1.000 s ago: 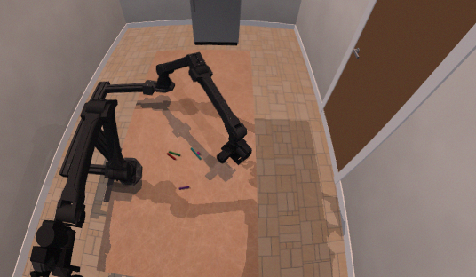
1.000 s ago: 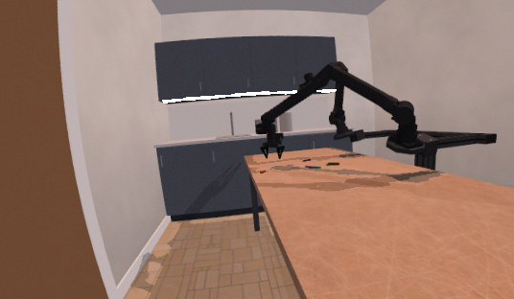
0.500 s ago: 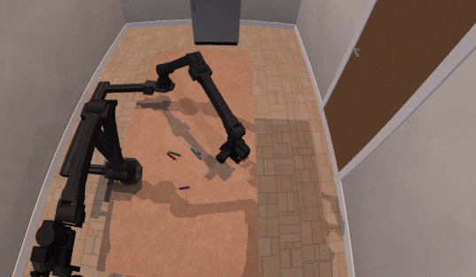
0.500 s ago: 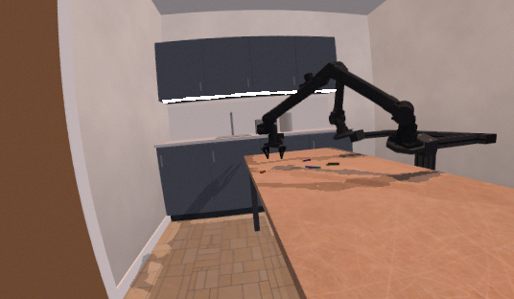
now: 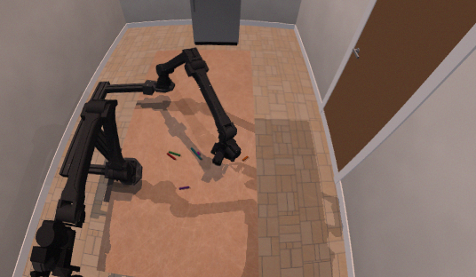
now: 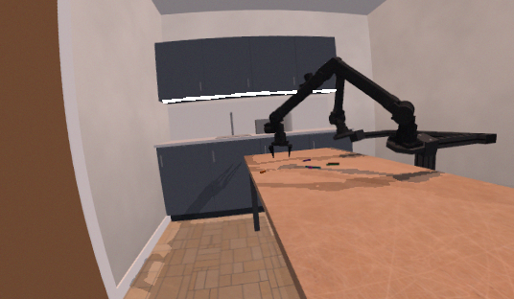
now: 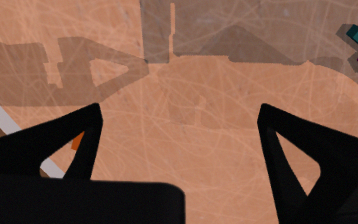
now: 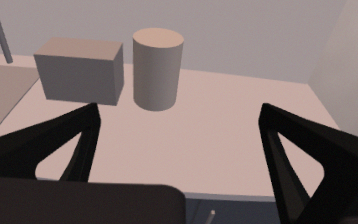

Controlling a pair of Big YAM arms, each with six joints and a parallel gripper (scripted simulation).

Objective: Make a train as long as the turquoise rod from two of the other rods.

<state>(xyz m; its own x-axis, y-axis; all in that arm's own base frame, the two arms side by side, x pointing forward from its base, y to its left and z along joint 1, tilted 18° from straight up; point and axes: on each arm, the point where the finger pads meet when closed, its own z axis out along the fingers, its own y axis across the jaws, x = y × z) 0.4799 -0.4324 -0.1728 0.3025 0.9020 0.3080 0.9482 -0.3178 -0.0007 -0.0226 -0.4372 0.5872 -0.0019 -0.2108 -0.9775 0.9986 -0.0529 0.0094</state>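
Now: left hand 12 cm short of the orange rod, 5 cm to the right of it and 8 cm above it. The rest, counted from my left hand: red rod (34 cm behind, 1 cm to the right, 8 cm below); green rod (32 cm behind, 1 cm to the left, 8 cm below); turquoise rod (19 cm behind, 3 cm to the left, 8 cm below).
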